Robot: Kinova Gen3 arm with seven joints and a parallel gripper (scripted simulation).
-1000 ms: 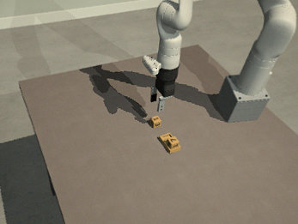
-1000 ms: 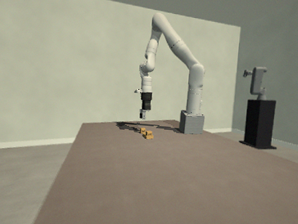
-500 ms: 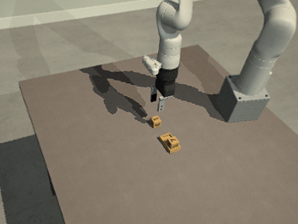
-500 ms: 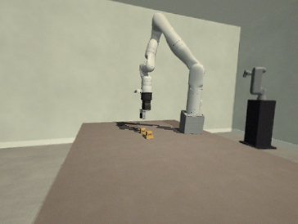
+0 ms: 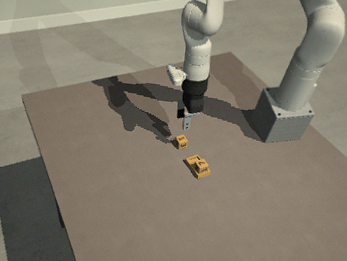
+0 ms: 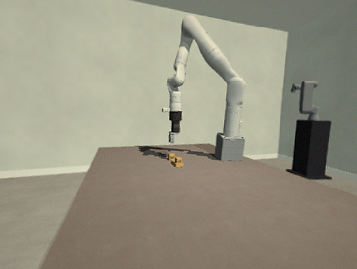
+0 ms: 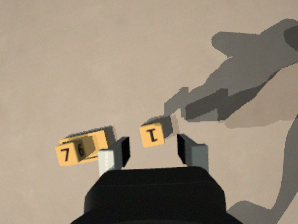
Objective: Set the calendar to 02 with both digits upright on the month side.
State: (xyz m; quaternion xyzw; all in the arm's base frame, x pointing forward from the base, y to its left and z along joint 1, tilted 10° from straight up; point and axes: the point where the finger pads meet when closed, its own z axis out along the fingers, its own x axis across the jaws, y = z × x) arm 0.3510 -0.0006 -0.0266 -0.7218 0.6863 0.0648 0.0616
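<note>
Now: the orange cube 10 cm below my hand. Also, from my hand: tray: 3 cm behind, 11 cm to the left, 11 cm below.
</note>
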